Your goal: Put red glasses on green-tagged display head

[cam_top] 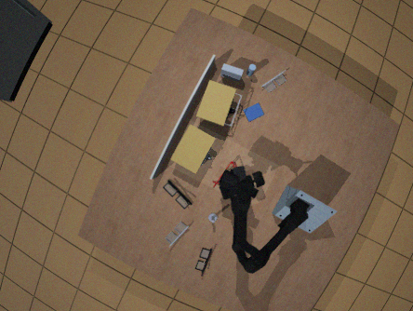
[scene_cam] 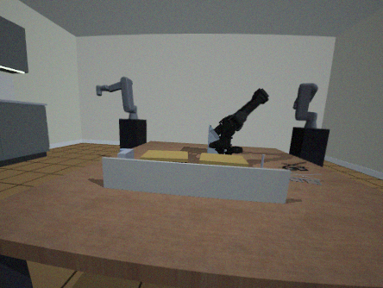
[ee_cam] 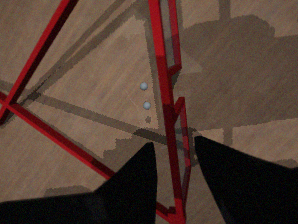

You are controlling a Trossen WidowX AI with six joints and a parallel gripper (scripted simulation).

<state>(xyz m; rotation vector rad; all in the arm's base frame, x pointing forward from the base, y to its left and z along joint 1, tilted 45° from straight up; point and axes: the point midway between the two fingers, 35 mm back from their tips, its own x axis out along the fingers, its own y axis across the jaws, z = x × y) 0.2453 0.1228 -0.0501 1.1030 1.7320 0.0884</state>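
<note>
Right now the small post is 20 cm to the left of my gripper tip, 2 cm ahead of it and 1 cm above it. Also, from my gripper tip: grey box (40 cm to the right, 29 cm ahead, 4 cm above); long white panel (36 cm ahead, 12 cm to the right, 4 cm above); blue square (31 cm to the right, 11 cm ahead, 1 cm below).
</note>
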